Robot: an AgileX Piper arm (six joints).
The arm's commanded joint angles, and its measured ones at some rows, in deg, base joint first. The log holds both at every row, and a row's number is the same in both.
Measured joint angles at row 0: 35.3 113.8 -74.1 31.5 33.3 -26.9
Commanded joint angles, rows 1 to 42: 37.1 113.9 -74.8 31.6 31.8 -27.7; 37.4 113.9 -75.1 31.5 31.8 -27.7; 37.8 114.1 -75.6 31.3 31.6 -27.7; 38.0 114.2 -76.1 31.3 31.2 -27.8; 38.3 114.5 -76.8 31.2 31.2 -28.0; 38.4 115.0 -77.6 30.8 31.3 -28.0; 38.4 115.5 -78.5 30.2 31.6 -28.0; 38.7 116.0 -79.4 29.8 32.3 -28.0; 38.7 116.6 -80.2 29.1 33.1 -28.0; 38.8 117.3 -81.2 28.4 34.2 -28.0; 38.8 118.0 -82.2 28.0 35.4 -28.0; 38.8 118.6 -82.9 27.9 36.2 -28.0; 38.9 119.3 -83.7 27.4 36.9 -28.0; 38.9 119.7 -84.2 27.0 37.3 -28.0; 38.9 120.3 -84.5 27.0 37.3 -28.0; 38.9 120.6 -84.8 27.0 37.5 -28.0; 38.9 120.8 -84.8 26.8 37.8 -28.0; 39.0 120.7 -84.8 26.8 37.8 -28.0; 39.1 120.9 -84.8 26.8 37.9 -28.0; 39.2 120.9 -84.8 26.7 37.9 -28.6; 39.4 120.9 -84.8 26.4 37.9 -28.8; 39.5 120.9 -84.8 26.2 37.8 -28.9; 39.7 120.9 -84.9 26.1 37.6 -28.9; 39.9 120.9 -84.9 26.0 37.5 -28.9; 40.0 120.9 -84.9 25.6 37.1 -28.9; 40.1 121.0 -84.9 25.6 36.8 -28.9; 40.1 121.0 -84.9 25.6 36.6 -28.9; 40.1 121.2 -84.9 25.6 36.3 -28.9; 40.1 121.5 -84.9 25.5 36.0 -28.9; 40.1 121.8 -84.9 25.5 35.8 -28.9; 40.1 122.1 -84.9 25.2 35.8 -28.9; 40.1 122.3 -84.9 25.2 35.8 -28.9; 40.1 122.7 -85.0 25.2 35.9 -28.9; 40.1 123.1 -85.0 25.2 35.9 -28.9; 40.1 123.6 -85.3 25.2 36.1 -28.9; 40.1 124.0 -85.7 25.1 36.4 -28.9; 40.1 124.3 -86.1 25.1 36.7 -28.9; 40.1 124.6 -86.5 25.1 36.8 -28.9; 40.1 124.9 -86.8 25.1 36.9 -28.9; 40.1 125.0 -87.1 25.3 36.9 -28.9; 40.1 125.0 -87.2 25.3 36.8 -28.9; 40.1 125.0 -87.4 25.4 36.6 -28.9
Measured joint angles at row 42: 40.2 124.9 -86.3 25.6 36.7 -28.7
